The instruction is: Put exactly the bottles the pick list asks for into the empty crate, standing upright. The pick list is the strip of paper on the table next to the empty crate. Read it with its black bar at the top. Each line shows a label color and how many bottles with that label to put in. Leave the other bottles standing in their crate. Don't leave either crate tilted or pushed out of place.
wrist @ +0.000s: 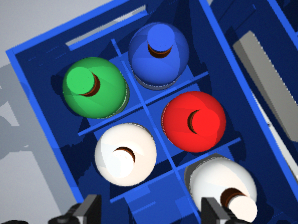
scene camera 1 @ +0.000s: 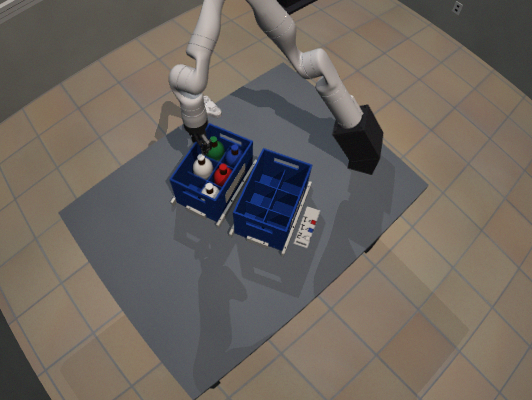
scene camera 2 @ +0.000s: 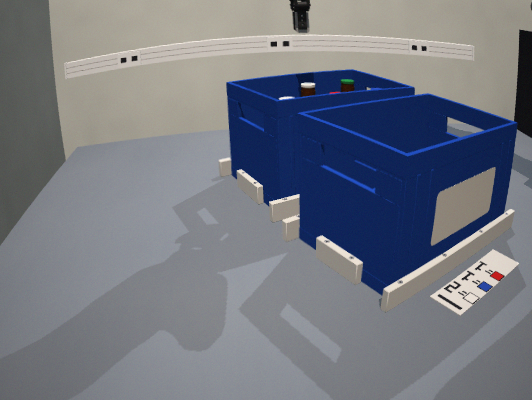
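What I can see is a green-label bottle [wrist: 93,87] and a red-label bottle [wrist: 194,121], plus a blue-label bottle [wrist: 158,53]. There's a white-label bottle [wrist: 125,154] and also a white-label bottle [wrist: 216,176], and I can see a pick list [scene camera 2: 460,294] as well.
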